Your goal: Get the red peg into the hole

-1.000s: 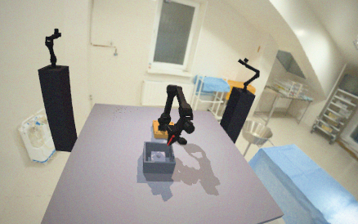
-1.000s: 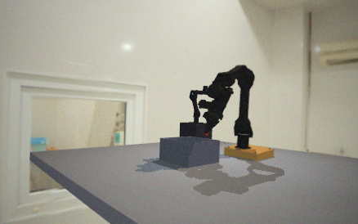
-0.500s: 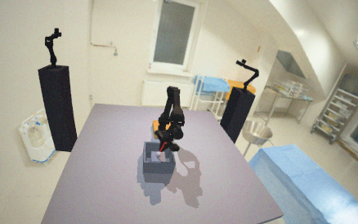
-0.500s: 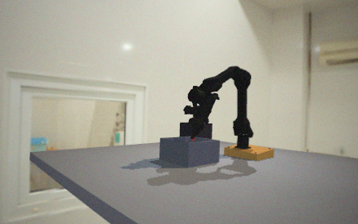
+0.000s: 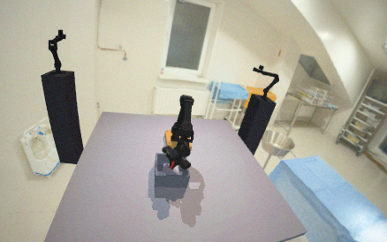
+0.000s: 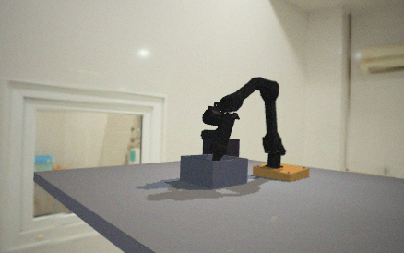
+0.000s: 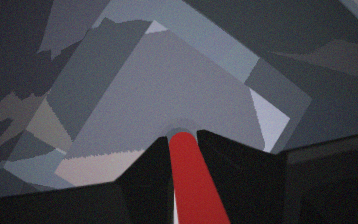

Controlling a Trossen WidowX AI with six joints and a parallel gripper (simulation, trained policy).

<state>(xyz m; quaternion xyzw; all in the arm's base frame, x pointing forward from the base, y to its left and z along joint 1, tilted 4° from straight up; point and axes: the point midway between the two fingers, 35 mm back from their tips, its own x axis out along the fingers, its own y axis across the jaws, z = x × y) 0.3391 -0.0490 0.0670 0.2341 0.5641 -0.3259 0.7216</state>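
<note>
Now: the plate 20 mm below my gripper tip. Round my gripper tip: grey box 40 mm below; red peg 10 mm to the left, 30 mm above.
</note>
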